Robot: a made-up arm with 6 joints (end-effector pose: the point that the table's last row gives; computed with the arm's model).
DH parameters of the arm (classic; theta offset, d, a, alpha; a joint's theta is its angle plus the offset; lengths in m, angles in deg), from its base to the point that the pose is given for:
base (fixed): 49.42 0 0.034 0
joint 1: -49.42 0.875 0.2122 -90
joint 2: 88.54 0 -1.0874 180
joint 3: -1.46 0.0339 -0.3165 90
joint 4: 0 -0.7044 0.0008 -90
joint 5: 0 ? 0.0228 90
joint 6: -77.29 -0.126 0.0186 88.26
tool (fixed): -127.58 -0.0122 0 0
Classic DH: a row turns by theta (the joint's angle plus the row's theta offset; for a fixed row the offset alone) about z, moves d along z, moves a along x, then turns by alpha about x.
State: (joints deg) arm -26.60 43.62 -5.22 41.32 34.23 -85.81
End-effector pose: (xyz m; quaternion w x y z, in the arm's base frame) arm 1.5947 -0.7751 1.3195 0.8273 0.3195 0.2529 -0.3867
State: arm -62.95 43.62 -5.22 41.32 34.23 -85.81
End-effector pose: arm 0.8140 -1.5514 1.3195 0.6654 0.3825 0.1406 -0.6254
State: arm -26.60 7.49 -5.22 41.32 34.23 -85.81
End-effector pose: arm 1.0934 -0.5241 2.1494 0.9010 0.2961 -0.0426 -0.3141
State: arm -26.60 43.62 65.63 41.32 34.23 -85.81
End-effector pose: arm 1.4058 -0.6805 2.3396 0.8881 0.2461 -0.3231 -0.2151
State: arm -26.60 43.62 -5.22 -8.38 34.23 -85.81
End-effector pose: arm 1.5649 -0.8242 1.3154 0.5806 0.6225 0.1216 -0.5105
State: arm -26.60 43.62 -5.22 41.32 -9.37 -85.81
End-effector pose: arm 1.5284 -0.8106 1.2630 0.6346 0.1759 0.4424 -0.6088
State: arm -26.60 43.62 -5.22 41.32 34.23 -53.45
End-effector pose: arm 1.5904 -0.7757 1.3079 0.9113 0.0607 0.1850 -0.3628
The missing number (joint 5, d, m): 0.0435
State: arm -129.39 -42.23 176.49 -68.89 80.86 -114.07
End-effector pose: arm 0.4685 0.8246 0.9507 0.5887 -0.1760 0.4038 0.6778
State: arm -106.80 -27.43 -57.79 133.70 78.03 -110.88
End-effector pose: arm -0.0330 -0.4268 1.6779 0.7789 0.1967 0.4106 -0.4314
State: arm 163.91 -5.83 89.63 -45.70 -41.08 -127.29
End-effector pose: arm 0.2431 -0.0364 2.7273 0.3338 0.2144 -0.7488 -0.5310
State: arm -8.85 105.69 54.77 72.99 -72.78 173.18
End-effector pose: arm 1.9634 -0.4488 0.2516 0.2694 0.3485 0.0012 -0.8978
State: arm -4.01 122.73 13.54 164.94 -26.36 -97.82
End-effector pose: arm 1.2537 -0.0817 -0.5856 0.6568 -0.6379 0.3556 0.1878
